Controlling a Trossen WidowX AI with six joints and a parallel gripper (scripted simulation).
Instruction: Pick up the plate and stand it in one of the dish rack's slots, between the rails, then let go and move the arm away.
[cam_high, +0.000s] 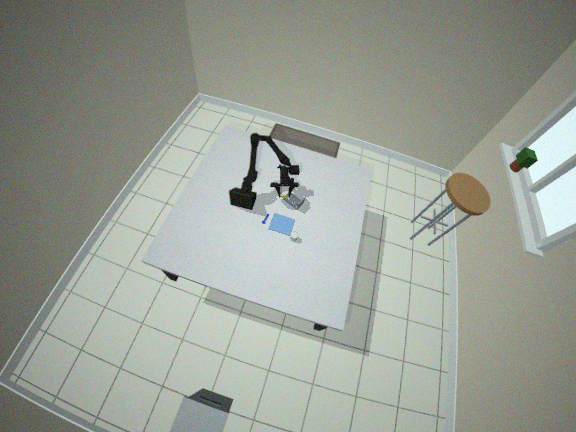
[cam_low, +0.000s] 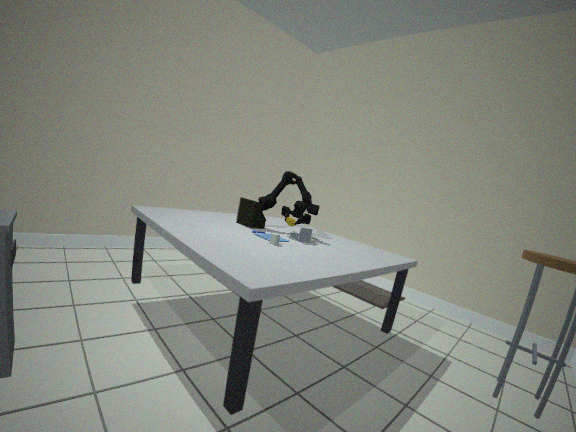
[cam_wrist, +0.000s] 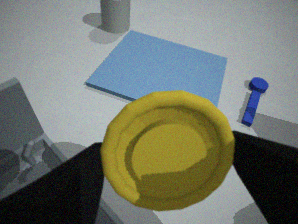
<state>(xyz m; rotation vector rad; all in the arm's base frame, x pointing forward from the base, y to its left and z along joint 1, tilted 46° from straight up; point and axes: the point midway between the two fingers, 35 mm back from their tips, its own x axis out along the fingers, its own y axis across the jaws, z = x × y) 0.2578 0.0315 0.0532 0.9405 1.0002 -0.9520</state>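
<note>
The grey dish rack is 6 cm ahead of my gripper tip, 4 cm to the left of it and 6 cm below it. From my gripper tip the other things lie so: blue spoon 10 cm behind, 16 cm to the right, 8 cm below; then white cup 12 cm ahead, 24 cm to the right, 6 cm below; then yellow plate 1 cm to the left.
</note>
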